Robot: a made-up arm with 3 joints. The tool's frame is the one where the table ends. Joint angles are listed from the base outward.
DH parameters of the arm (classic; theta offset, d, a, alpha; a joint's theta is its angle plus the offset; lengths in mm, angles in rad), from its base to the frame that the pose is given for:
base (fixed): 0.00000 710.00 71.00 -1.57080
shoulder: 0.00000 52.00 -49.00 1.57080
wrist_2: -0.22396 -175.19 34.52 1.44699
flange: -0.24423 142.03 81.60 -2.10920
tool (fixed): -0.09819 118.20 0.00 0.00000
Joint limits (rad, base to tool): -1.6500..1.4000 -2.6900..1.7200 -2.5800..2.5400
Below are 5 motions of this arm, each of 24 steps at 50 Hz.
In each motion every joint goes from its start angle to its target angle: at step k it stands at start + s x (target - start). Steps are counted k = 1, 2, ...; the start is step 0. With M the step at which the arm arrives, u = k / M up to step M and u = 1 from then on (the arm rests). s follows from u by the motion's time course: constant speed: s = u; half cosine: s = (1 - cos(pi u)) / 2; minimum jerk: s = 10 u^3 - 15 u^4 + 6 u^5.
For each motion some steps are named. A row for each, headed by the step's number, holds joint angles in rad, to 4 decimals.
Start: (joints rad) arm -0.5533 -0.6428 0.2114
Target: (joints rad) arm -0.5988 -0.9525 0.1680
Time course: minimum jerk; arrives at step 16
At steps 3, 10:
3: -0.5555 -0.6579 0.2093
10: -0.5863 -0.8673 0.1799

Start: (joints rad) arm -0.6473 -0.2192 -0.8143
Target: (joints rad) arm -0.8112 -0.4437 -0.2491
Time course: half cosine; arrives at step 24
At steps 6, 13, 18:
6: -0.6713 -0.2521 -0.7315
13: -0.7399 -0.3461 -0.4948
18: -0.7872 -0.4108 -0.3319

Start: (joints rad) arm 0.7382 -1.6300 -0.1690
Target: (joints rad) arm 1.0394 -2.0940 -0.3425
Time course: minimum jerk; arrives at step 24
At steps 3, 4, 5, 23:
3: 0.7430 -1.6374 -0.1718
4: 0.7489 -1.6465 -0.1752
5: 0.7576 -1.6599 -0.1802
23: 1.0392 -2.0937 -0.3424

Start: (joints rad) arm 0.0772 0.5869 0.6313
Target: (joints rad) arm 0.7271 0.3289 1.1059
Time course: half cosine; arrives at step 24
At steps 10, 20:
10: 0.3180 0.4913 0.8072
20: 0.6836 0.3462 1.0741

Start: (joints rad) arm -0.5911 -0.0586 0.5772
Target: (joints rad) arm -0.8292 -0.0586 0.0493
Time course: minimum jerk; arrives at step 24
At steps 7, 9, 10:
7: -0.6273 -0.0586 0.4968
9: -0.6566 -0.0586 0.4319
10: -0.6736 -0.0586 0.3942

